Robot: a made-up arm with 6 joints.
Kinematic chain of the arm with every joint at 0, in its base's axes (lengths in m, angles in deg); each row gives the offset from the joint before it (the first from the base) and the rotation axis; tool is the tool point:
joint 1: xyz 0 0 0.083 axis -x
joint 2: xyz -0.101 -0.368 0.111 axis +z
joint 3: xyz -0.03 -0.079 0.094 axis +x
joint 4: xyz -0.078 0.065 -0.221 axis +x
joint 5: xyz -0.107 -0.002 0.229 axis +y
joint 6: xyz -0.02 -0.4 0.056 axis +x
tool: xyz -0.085 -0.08 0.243
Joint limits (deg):
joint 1: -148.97..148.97
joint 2: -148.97..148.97
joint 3: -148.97..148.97
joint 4: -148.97..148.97
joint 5: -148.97..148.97
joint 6: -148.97..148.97
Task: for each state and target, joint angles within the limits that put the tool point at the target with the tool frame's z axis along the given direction. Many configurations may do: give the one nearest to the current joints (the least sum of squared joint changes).
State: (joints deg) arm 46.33 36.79 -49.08 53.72 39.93 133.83
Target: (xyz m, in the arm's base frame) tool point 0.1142 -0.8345 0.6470 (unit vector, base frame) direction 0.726 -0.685 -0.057
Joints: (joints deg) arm 10.71 57.92 -52.42 4.73 11.84 148.97
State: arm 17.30 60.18 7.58 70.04 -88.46 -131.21
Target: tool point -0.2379 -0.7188 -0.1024 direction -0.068 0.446 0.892
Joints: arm -8.10 32.35 -6.29 68.64 -72.84 -104.93
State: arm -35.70 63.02 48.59 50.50 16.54 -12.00
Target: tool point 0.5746 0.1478 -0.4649 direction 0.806 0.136 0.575
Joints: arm -69.31 96.34 6.25 63.68 30.45 13.05
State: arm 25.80 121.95 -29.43 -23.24 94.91 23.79
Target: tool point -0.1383 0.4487 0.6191 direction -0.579 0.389 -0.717
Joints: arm 69.14 109.06 -50.55 -20.05 72.36 0.46
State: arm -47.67 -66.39 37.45 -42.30 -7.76 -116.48
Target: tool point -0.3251 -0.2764 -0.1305 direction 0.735 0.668 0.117
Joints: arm -81.19 -34.77 49.90 -56.79 -40.28 -137.87
